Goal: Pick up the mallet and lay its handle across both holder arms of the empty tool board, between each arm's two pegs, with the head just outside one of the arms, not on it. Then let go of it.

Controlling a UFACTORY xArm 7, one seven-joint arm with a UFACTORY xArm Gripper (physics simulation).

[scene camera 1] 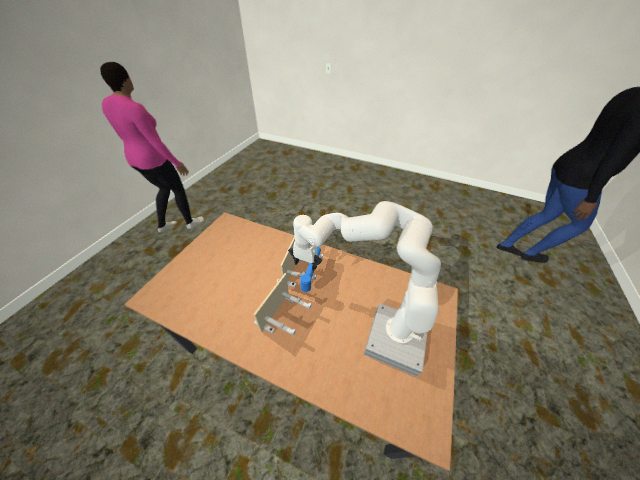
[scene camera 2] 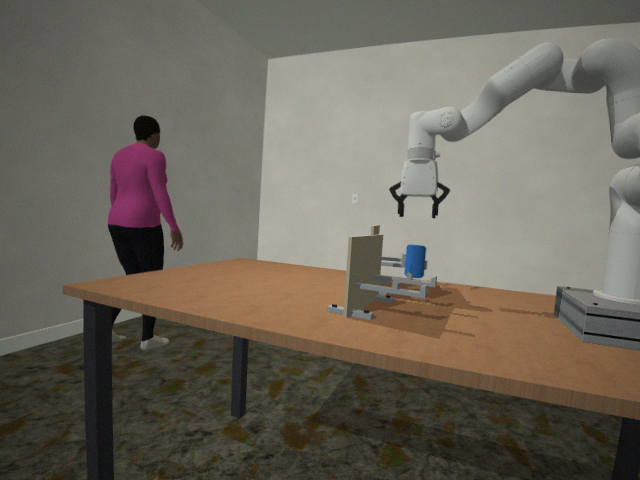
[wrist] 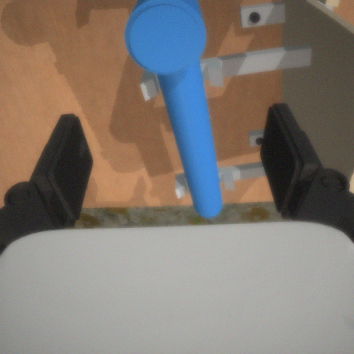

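Note:
The blue mallet (scene camera 1: 306, 283) (scene camera 2: 415, 261) (wrist: 192, 140) lies with its handle across both arms of the far tool board (scene camera 1: 286, 259) (scene camera 2: 375, 229) (wrist: 322, 105), between their pegs. Its head is outside that board's nearer arm (scene camera 1: 294, 273) (wrist: 270, 61), on the side toward the empty board. The empty tool board (scene camera 1: 271, 304) (scene camera 2: 364, 268) stands upright nearer to scene camera 2. Its two holder arms (scene camera 1: 297, 300) (scene camera 1: 280, 325) (scene camera 2: 374, 287) carry nothing. My gripper (scene camera 1: 305, 262) (scene camera 2: 418, 215) (wrist: 173, 131) is open and empty, above the mallet, with the handle between its fingers in the wrist view but lower down.
Both boards stand on the wooden table (scene camera 1: 206, 268) (scene camera 2: 206, 289), with grey feet at their bases. The arm's grey base plate (scene camera 1: 395, 351) (scene camera 2: 610, 322) is on the table to the right. A person in pink (scene camera 1: 135, 129) (scene camera 2: 136, 186) and a person in black (scene camera 1: 594, 139) stand beyond the table.

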